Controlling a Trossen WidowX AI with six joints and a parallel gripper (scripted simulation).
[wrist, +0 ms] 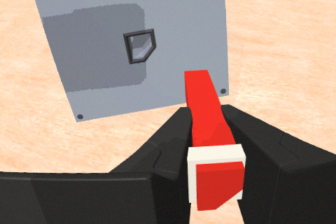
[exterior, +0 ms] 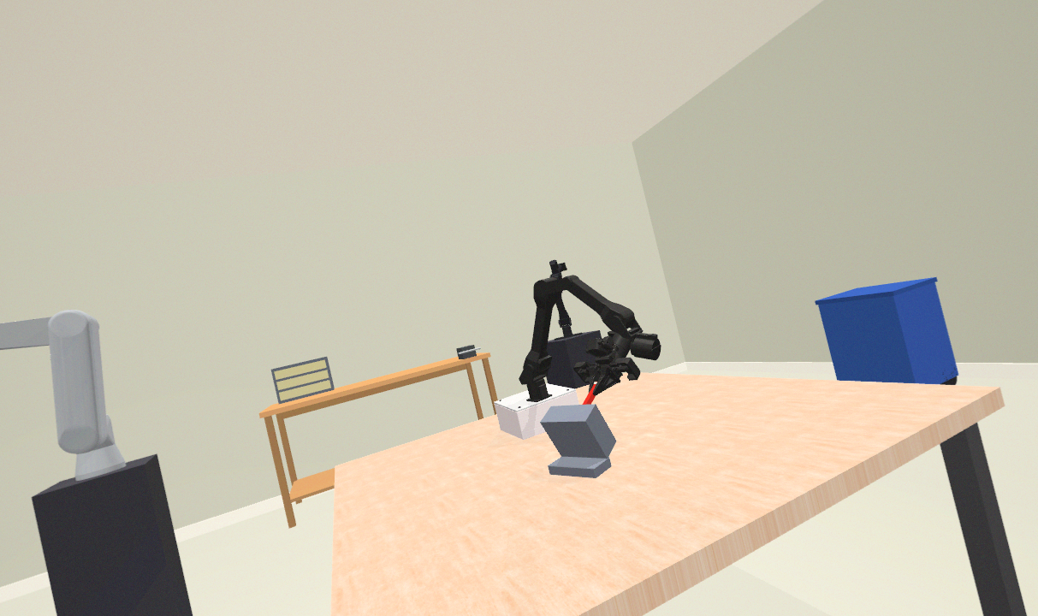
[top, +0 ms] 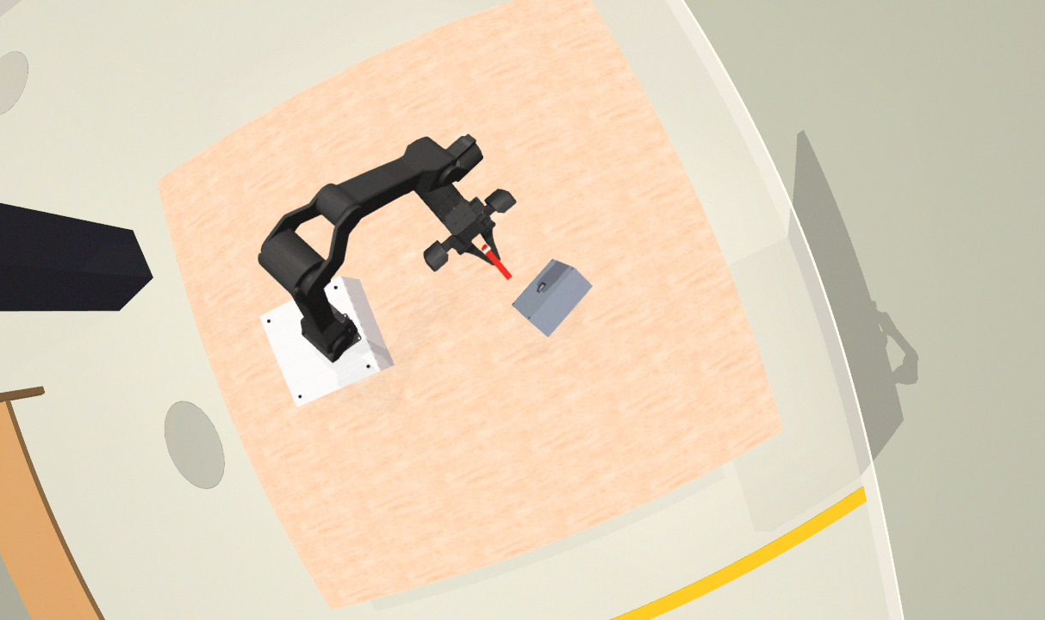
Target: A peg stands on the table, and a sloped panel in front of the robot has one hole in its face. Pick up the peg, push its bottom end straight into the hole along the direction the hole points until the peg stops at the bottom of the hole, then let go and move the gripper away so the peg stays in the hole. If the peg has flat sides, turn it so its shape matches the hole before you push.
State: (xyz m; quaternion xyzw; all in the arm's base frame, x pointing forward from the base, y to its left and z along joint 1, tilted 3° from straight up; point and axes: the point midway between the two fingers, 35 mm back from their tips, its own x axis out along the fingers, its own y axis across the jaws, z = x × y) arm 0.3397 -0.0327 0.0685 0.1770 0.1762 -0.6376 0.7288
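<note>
Now: gripper tip 5 cm short of the grey sloped panel, 11 cm to the left of it and 5 cm above it. Round my gripper tip: red peg 1 cm to the left, 1 cm above.
</note>
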